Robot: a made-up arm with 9 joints.
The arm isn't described. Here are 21 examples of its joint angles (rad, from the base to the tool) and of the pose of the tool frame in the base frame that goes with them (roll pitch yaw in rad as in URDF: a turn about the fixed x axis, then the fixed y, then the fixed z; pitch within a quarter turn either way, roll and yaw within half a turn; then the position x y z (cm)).
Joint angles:
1: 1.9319 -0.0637 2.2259 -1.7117 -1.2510 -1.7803 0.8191 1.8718 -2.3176
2: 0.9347 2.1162 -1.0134 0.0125 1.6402 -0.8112 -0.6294 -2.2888 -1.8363
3: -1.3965 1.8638 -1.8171 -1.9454 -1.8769 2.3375 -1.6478 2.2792 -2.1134
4: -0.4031 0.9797 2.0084 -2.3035 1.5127 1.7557 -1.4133 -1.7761 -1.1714
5: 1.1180 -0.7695 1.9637 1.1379 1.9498 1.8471 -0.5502 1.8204 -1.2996
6: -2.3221 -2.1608 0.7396 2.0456 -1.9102 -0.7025 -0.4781 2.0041 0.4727
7: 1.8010 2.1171 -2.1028 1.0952 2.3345 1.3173 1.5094 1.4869 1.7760
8: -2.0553 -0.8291 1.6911 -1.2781 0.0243 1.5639 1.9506 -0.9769 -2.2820
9: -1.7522 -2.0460 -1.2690 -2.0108 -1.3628 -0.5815 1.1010 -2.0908 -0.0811
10: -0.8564 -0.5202 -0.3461 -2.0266 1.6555 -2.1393 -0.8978 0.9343 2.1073
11: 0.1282 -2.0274 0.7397 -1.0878 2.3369 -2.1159 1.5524 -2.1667 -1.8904
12: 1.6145 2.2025 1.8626 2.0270 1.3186 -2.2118 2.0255 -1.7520 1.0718
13: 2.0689 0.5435 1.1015 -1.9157 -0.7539 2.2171 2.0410 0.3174 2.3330
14: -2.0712 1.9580 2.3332 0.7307 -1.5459 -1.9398 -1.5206 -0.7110 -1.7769
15: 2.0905 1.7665 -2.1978 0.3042 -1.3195 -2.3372 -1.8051 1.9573 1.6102
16: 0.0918 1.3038 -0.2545 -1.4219 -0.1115 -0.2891 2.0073 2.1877 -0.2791
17: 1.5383 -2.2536 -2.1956 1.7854 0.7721 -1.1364 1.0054 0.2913 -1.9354
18: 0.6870 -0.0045 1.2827 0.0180 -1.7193 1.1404 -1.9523 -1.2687 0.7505
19: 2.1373 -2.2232 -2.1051 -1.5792 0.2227 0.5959 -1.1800 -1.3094 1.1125
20: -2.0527 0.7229 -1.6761 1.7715 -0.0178 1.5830 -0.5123 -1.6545 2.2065
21: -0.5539 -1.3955 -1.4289 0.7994 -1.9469 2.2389 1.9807 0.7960 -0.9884
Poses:
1: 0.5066 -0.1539 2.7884 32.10 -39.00 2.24
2: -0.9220 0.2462 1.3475 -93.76 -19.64 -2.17
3: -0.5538 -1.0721 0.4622 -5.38 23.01 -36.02
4: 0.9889 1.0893 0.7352 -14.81 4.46 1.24
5: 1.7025 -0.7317 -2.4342 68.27 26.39 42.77
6: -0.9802 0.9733 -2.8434 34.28 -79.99 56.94
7: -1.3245 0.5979 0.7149 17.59 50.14 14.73
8: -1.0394 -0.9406 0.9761 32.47 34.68 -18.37
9: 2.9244 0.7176 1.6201 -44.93 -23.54 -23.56
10: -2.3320 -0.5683 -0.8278 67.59 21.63 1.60
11: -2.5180 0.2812 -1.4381 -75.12 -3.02 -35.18
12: 0.9931 0.1279 0.5879 101.66 17.71 19.06
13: -1.2101 -0.9236 0.3973 56.84 -9.34 -6.47
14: 1.4664 0.4690 1.6138 -11.04 17.40 29.29
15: -1.2604 -0.0712 2.3758 3.17 -20.36 -29.89
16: -1.6721 -0.3912 -1.7844 68.42 12.47 -30.03
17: -2.5721 -0.0415 2.3972 108.50 130.19 5.45
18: 0.5443 1.0069 2.4111 -15.05 8.75 -22.48
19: 0.2123 -0.0502 -1.5960 101.06 -69.14 -42.64
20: 1.7911 -0.6259 -2.4871 74.48 -19.73 113.47
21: 0.1339 -0.5382 -2.6811 -2.43 -18.96 58.64
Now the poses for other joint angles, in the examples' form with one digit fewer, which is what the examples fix.
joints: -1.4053 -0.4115 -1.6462 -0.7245 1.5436 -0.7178 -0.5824 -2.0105 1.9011
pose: -1.187 0.962 -1.127 -121.6 51.1 29.9
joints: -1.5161 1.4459 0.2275 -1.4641 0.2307 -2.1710 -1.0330 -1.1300 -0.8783
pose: 2.762 -0.569 0.685 6.8 41.5 10.8
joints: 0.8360 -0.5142 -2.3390 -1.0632 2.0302 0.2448 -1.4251 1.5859 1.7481
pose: 2.838 -0.531 1.239 90.4 47.4 33.0
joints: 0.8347 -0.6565 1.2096 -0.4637 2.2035 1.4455 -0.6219 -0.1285 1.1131
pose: -1.017 -0.528 1.366 -2.2 100.0 6.4
